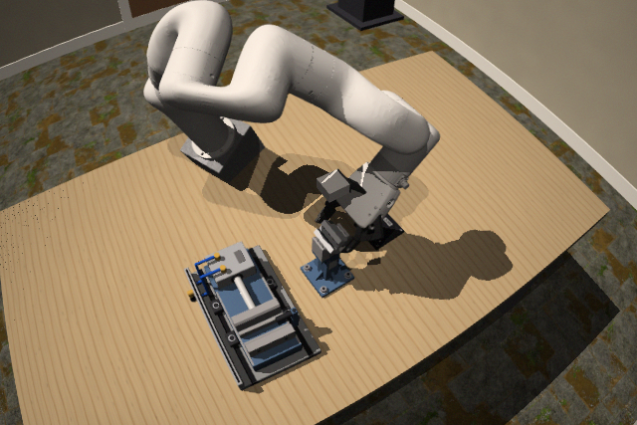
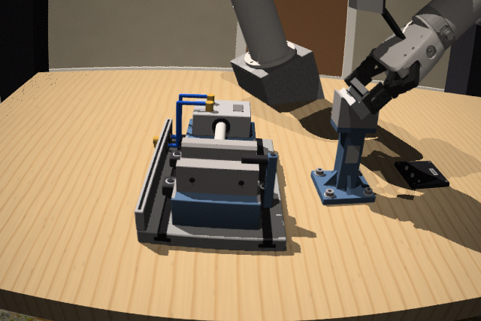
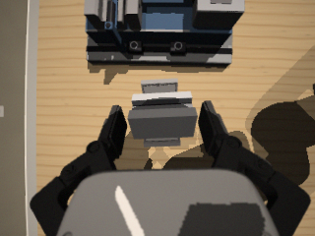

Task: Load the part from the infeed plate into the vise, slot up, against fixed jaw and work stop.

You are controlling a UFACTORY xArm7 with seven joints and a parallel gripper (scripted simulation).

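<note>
The part lies 10 mm to the right of my hand and 10 mm below it. From my hand the other things lie so: blue base: 160 mm below, 10 mm to the right; then blue work stop post: 150 mm to the right, 110 mm below, 70 mm ahead; then blue stand: 110 mm below, 10 mm to the right.
</note>
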